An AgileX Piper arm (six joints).
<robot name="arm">
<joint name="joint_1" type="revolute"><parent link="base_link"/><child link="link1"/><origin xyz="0 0 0.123" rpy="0 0 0"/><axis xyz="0 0 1"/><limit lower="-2.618" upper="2.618"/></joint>
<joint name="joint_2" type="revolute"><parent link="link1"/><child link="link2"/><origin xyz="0 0 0" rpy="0 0 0"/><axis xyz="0 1 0"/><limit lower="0" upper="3.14"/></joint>
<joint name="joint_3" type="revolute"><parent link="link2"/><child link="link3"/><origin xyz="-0.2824 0 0.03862" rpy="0 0 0"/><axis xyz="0 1 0"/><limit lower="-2.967" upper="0"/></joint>
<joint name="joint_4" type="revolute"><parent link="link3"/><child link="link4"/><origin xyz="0.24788 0 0.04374" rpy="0 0 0"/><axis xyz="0.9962 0 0.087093"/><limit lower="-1.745" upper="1.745"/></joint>
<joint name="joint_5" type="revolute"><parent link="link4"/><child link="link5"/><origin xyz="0 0 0" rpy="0 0 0"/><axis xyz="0 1 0"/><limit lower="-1.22" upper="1.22"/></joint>
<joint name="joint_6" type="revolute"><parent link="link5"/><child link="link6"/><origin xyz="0.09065 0 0.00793" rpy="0 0 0"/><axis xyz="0.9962 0 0.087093"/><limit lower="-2.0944" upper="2.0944"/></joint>
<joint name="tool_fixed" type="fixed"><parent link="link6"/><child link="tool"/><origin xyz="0 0 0" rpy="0 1.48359 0"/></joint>
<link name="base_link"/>
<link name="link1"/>
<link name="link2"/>
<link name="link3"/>
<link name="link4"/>
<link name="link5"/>
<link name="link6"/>
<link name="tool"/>
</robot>
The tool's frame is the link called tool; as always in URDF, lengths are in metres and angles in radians.
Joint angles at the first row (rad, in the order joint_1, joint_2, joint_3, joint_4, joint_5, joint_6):
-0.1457, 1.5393, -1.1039, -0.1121, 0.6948, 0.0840
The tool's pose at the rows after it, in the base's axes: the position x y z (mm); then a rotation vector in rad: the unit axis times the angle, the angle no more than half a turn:
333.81 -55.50 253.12 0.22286 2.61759 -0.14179
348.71 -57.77 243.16 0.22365 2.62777 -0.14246
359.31 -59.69 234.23 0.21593 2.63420 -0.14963
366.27 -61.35 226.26 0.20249 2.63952 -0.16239
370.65 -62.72 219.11 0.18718 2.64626 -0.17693
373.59 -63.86 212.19 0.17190 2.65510 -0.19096
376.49 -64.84 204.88 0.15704 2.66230 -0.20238
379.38 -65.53 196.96 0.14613 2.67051 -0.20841
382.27 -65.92 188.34 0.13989 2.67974 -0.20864
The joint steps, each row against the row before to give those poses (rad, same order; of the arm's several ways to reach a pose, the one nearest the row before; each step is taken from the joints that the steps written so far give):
0.0000, 0.0791, -0.0529, -0.0007, -0.0126, 0.0091
0.0000, 0.0633, -0.0398, -0.0033, -0.0131, 0.0036
0.0000, 0.0471, -0.0256, -0.0086, -0.0156, 0.0009
-0.0001, 0.0338, -0.0132, -0.0141, -0.0161, 0.0006
0.0000, 0.0250, -0.0053, -0.0160, -0.0136, 0.0005
-0.0001, 0.0207, -0.0011, -0.0157, -0.0114, 0.0005
-0.0001, 0.0210, 0.0000, -0.0139, -0.0144, 0.0003
0.0000, 0.0224, 0.0000, -0.0092, -0.0146, 0.0004
0.0000, 0.0239, 0.0000, -0.0038, -0.0150, 0.0004

